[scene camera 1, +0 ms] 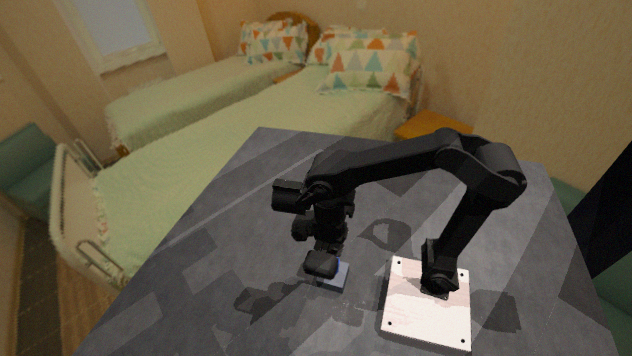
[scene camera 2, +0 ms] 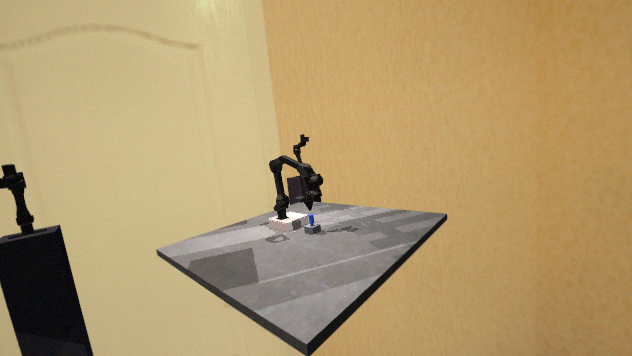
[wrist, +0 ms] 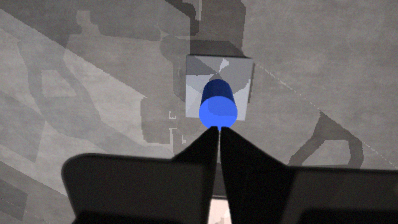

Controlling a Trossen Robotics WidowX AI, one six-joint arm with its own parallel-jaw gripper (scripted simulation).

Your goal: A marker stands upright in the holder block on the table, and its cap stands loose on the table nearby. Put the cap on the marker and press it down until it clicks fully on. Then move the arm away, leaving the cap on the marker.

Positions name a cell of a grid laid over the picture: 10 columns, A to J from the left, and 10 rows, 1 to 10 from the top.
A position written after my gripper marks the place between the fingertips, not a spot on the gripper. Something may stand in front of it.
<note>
My gripper (scene camera 1: F8) is shut, holding nothing. Further things: a blue cap (wrist: F5).
My gripper shows as well in the wrist view (wrist: F6).
</note>
